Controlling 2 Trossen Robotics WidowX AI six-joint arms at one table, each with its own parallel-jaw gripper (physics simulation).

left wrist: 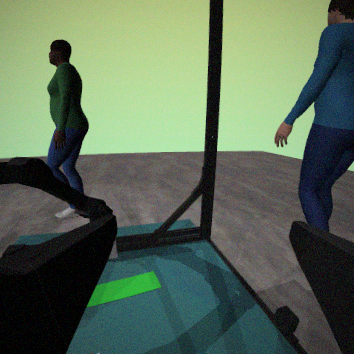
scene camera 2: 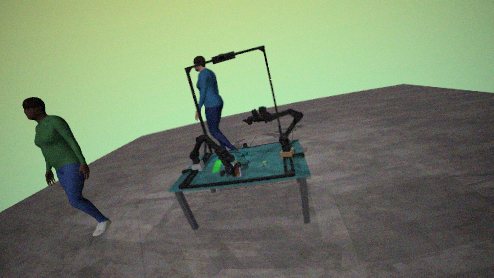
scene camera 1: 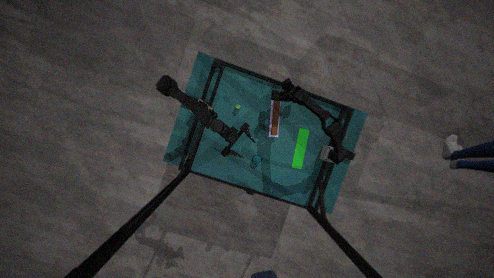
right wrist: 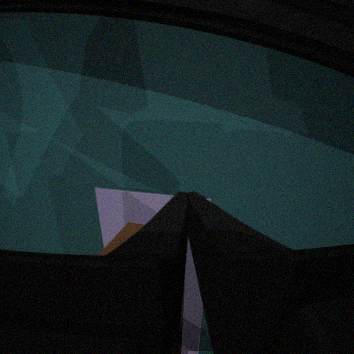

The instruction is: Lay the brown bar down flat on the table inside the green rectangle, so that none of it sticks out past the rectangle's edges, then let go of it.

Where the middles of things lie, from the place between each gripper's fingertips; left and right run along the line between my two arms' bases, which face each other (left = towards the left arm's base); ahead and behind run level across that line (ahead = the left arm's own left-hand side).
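From my left hand: pale lilac pad (right wrist: 115,207), 230 mm ahead, 130 mm to the right, 390 mm below; green rectangle (left wrist: 112,290), 90 mm ahead, 370 mm to the right, 390 mm below.
From my right hand: pale lilac pad, 130 mm behind, 10 mm to the right; green rectangle, 280 mm behind, 250 mm to the right.
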